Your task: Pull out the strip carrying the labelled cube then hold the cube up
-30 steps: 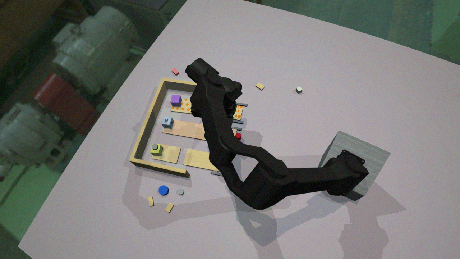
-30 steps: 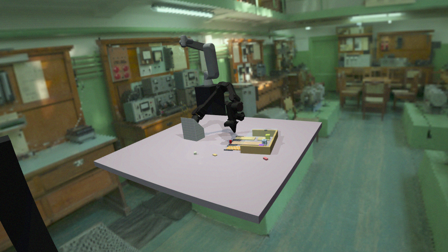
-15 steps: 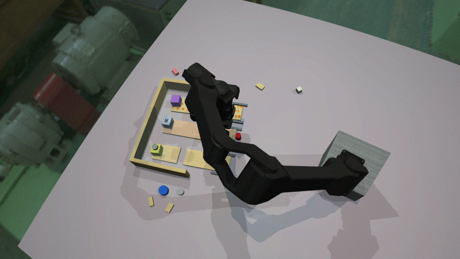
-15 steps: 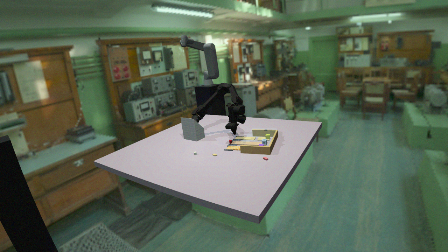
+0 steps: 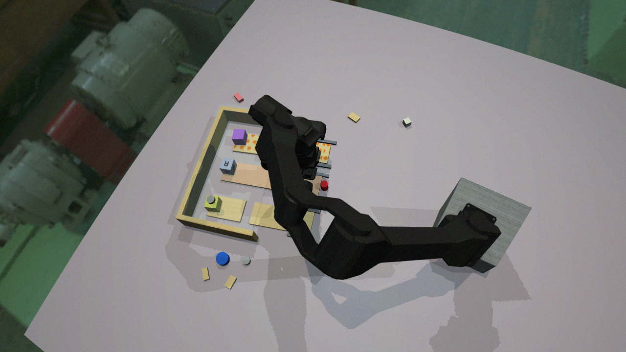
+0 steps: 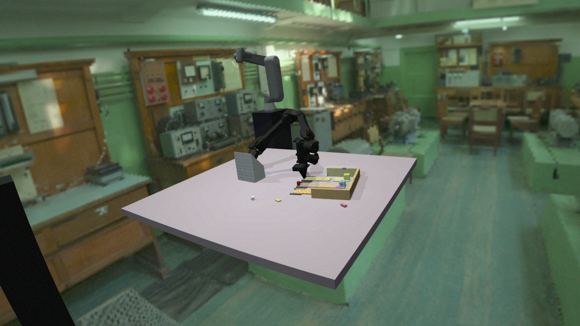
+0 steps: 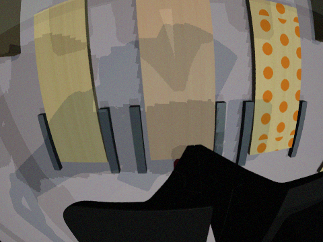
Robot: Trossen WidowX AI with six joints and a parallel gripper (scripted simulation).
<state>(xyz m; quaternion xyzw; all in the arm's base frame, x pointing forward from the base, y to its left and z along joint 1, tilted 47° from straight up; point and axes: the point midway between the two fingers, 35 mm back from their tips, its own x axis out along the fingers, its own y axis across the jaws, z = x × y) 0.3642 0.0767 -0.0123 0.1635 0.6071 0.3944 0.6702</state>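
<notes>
The red knob is 40 mm behind my gripper tip, 30 mm below it and 10 mm to the right of it. Also, from my gripper tip: blue disc: 260 mm to the left, 70 mm ahead, 40 mm below; one-piece strip: 90 mm ahead, 40 mm to the left, 40 mm below; white cube: 270 mm to the right, 130 mm behind, 40 mm below.
</notes>
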